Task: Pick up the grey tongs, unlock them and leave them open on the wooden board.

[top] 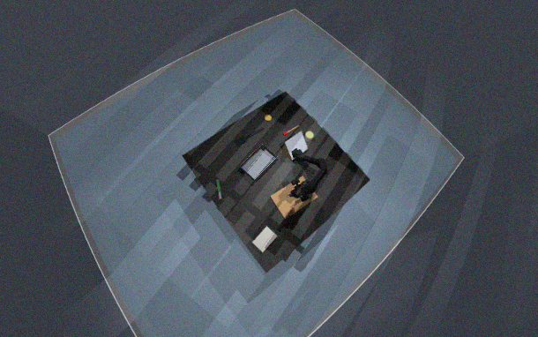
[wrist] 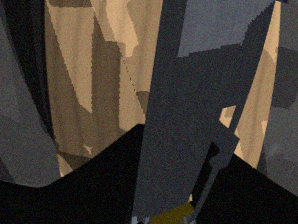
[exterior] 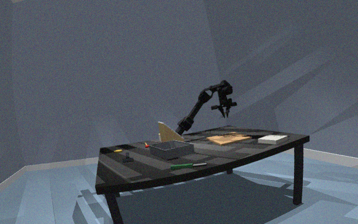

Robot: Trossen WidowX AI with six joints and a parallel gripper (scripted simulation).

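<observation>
My gripper tip is now 150 mm above the wooden board. Round my gripper tip: white block: 430 mm ahead, 130 mm to the left, 150 mm below; then grey roasting tin: 70 mm ahead, 440 mm to the right, 130 mm below; then yellow lock piece: 10 mm behind, 30 mm above.
</observation>
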